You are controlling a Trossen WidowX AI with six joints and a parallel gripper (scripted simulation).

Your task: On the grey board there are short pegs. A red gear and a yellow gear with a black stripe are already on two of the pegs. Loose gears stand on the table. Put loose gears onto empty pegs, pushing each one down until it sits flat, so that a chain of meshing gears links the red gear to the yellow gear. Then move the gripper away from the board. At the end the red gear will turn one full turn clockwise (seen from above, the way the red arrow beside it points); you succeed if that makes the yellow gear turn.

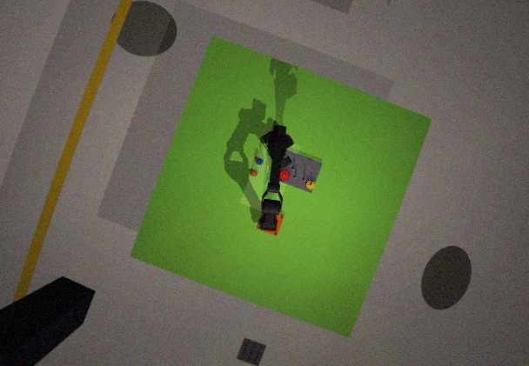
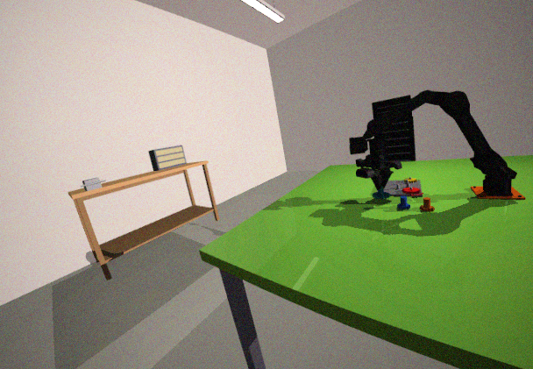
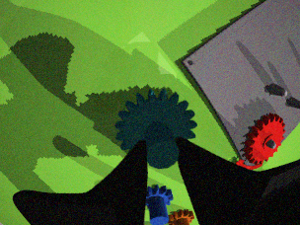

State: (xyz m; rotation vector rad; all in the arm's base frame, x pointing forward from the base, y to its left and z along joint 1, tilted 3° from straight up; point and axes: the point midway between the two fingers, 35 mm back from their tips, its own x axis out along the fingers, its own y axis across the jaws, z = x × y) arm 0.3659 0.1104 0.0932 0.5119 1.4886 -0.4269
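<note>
The red gear lies 10 cm behind my gripper tip, 9 cm to the right of it and 3 cm below it. Round my gripper tip: teal gear: 1 cm below; then orange gear: 15 cm behind, 6 cm to the left, 3 cm below; then blue gear: 8 cm behind, 6 cm to the left, 3 cm below.
</note>
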